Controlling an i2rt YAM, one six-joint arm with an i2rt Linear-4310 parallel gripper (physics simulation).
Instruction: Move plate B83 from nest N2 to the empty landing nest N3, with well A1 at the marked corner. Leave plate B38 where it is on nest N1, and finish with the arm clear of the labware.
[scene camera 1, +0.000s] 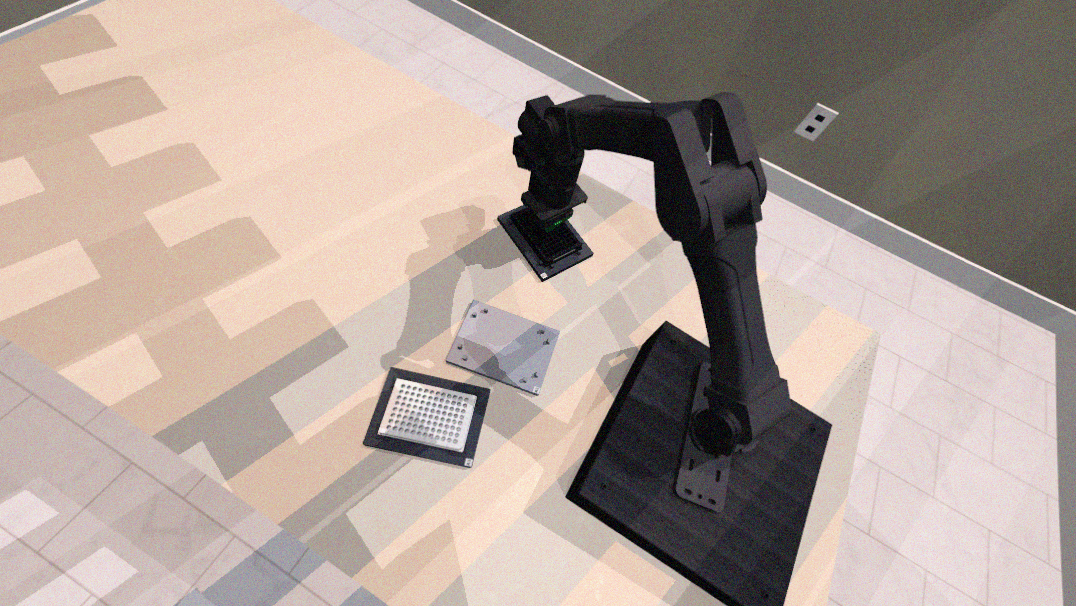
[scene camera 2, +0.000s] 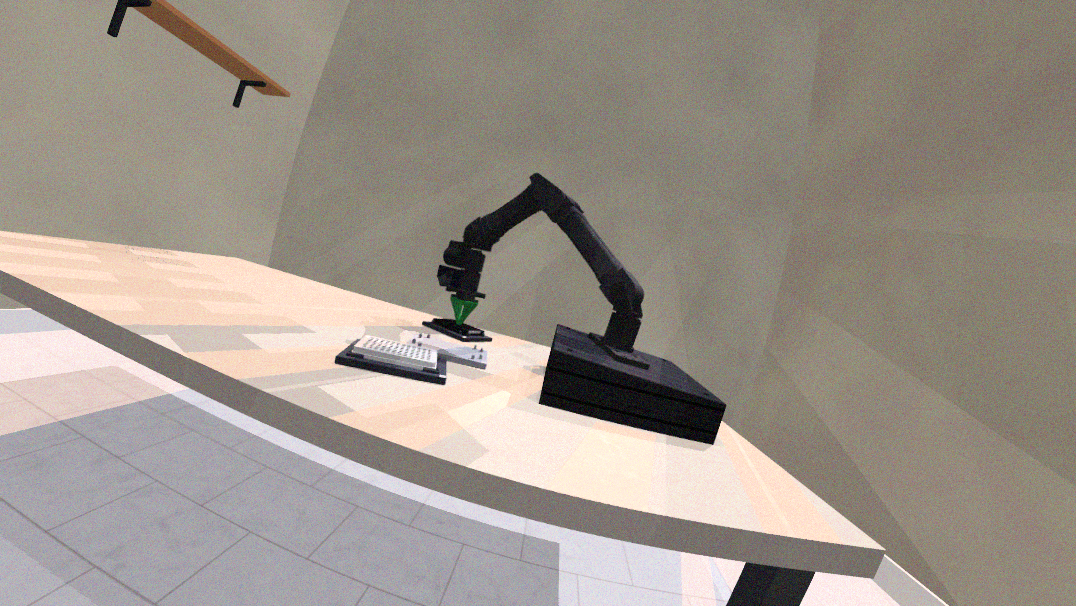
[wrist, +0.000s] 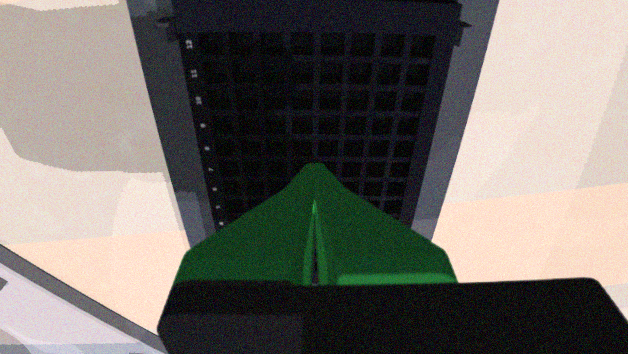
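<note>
A black well plate (scene camera 1: 563, 245) (scene camera 2: 468, 329) (wrist: 320, 102) sits on a dark nest (scene camera 1: 509, 220) (wrist: 460, 100) at the back; column numbers run along its left edge in the wrist view. A white well plate (scene camera 1: 429, 414) (scene camera 2: 395, 351) sits on another dark nest (scene camera 1: 474, 430) (scene camera 2: 399, 370). The light grey nest (scene camera 1: 500, 338) (scene camera 2: 460, 352) (wrist: 55, 315) between them is empty. I cannot read the plate or nest names. My green gripper (scene camera 2: 460, 323) (wrist: 314, 177) is shut with nothing between its fingers, its tips pointing down at or just above the black plate's top. The fingers hide the plate's low-numbered end.
The arm's black base box (scene camera 1: 632, 466) (scene camera 2: 632, 387) stands to the right of the nests on the wooden table (scene camera 1: 248, 188) (scene camera 2: 587, 459). A wooden wall shelf (scene camera 2: 210, 45) hangs far behind at the upper left. A socket (scene camera 1: 816, 121) is on the wall.
</note>
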